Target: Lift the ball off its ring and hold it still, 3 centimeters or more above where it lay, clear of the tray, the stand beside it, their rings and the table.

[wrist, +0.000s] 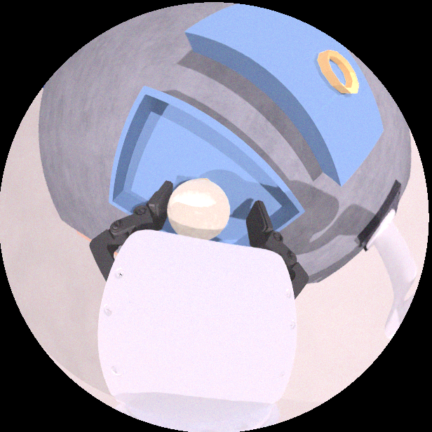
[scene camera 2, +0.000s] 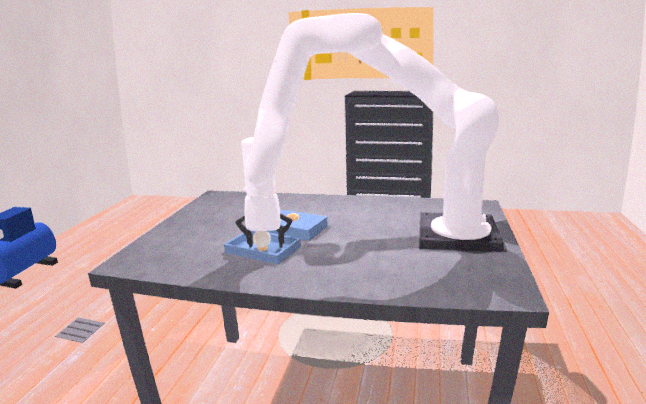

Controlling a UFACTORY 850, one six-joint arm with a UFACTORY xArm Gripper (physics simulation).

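The pale cream ball (scene camera 2: 262, 239) (wrist: 198, 209) rests on its small tan ring (scene camera 2: 263, 248) inside the blue tray (scene camera 2: 245, 254) (wrist: 122, 155). In the wrist view the ball hides nearly all of that ring. My gripper (scene camera 2: 265, 245) (wrist: 212, 201) is open and points down over the tray, with one finger on each side of the ball. In the wrist view the ball appears nearer the left finger, with a wider gap to the right finger. Whether the left finger touches it is hard to tell.
The blue stand (scene camera 2: 312, 228) (wrist: 280, 55) is beside the tray, behind it in the scene view. An orange-yellow ring (scene camera 2: 293, 216) (wrist: 324, 67) lies on its top. The tray walls rise around the fingers. The arm's dark base plate (scene camera 2: 430, 243) is at the table's right.
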